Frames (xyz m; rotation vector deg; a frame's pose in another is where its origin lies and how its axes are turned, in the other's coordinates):
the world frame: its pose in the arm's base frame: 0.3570 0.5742 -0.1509 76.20 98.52 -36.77
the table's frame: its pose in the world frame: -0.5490 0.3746 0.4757 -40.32 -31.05 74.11
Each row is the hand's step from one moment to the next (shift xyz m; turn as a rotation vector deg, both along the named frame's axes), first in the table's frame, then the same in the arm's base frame.
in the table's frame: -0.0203 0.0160 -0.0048 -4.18 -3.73 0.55
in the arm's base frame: -0.0214 0.0001 0.0153 -3.32 -3.28 -3.15
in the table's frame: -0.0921 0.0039 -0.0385 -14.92 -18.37 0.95
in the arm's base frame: -0.0998 -0.0044 -0.0011 -11.98 -12.25 -16.35
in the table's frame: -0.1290 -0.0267 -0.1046 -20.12 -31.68 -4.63
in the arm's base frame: -0.1591 0.0286 -0.0465 -18.21 -13.37 -30.32
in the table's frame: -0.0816 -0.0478 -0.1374 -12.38 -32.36 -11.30
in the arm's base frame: -0.1287 0.0708 -0.0790 -13.97 -4.55 -33.35
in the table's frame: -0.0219 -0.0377 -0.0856 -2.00 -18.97 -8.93
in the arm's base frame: -0.0535 0.0541 -0.0587 -4.40 1.53 -20.54
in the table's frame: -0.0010 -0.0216 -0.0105 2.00 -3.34 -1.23
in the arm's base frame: -0.0040 0.0026 -0.0236 1.50 0.96 -3.67
